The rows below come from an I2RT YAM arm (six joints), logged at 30 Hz.
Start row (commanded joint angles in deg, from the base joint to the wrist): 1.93 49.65 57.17 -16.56 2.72 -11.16
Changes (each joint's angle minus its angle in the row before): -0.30 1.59 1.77 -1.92 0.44 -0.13; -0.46 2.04 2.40 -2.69 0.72 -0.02; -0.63 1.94 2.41 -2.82 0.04 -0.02; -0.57 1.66 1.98 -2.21 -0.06 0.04; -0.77 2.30 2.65 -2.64 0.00 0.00; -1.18 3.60 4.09 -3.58 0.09 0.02; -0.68 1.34 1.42 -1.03 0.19 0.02; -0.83 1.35 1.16 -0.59 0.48 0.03; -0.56 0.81 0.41 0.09 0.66 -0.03; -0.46 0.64 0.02 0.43 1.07 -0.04; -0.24 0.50 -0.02 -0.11 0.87 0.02; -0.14 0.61 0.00 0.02 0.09 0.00; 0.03 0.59 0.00 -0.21 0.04 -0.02; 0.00 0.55 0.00 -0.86 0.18 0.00
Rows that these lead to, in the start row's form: 1.63 51.24 58.94 -18.48 3.16 -11.29; 1.17 53.28 61.34 -21.17 3.88 -11.31; 0.54 55.22 63.75 -23.99 3.92 -11.33; -0.03 56.88 65.73 -26.20 3.86 -11.29; -0.80 59.18 68.38 -28.84 3.86 -11.29; -1.98 62.78 72.47 -32.42 3.95 -11.27; -2.66 64.12 73.89 -33.45 4.14 -11.25; -3.49 65.47 75.05 -34.04 4.62 -11.22; -4.05 66.28 75.46 -33.95 5.28 -11.25; -4.51 66.92 75.48 -33.52 6.35 -11.29; -4.75 67.42 75.46 -33.63 7.22 -11.27; -4.89 68.03 75.46 -33.61 7.31 -11.27; -4.86 68.62 75.46 -33.82 7.35 -11.29; -4.86 69.17 75.46 -34.68 7.53 -11.29
